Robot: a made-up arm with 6 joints.
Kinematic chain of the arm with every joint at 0, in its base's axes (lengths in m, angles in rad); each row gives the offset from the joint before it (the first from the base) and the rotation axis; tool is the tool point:
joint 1: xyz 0 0 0.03 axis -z
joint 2: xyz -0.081 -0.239 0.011 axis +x
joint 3: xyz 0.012 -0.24 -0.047 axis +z
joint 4: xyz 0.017 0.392 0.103 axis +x
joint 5: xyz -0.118 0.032 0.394 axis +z
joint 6: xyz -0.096 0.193 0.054 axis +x
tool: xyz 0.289 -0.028 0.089
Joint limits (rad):
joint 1: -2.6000..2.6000
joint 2: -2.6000..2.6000
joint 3: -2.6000..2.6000
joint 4: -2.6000..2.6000
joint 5: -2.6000..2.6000
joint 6: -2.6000..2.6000
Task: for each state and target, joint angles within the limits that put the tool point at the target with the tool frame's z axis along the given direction. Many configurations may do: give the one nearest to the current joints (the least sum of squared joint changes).
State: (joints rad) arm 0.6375 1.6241 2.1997 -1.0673 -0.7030 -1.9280
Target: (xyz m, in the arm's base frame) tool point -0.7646 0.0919 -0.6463 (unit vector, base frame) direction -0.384 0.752 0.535
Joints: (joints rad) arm 0.5783 2.0552 2.4025 -0.5203 -0.9168 -1.9774
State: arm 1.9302 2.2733 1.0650 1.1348 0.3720 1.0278
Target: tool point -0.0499 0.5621 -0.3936 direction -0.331 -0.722 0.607
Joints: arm 2.5394 2.3548 1.2773 0.7999 0.3405 1.6319
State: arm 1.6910 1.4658 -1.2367 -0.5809 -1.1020 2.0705
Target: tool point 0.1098 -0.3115 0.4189 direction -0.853 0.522 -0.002
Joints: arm 1.1899 0.5900 -0.3805 -1.2157 -0.7721 2.2112
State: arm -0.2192 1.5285 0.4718 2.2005 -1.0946 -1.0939
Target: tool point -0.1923 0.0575 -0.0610 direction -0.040 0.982 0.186
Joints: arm -1.0997 1.5474 0.3581 2.2096 -1.9165 -1.1842
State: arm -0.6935 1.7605 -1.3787 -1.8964 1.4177 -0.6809
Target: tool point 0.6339 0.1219 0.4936 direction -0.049 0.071 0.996
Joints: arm -0.3722 1.7424 -1.1212 -1.4864 1.2566 -1.1812
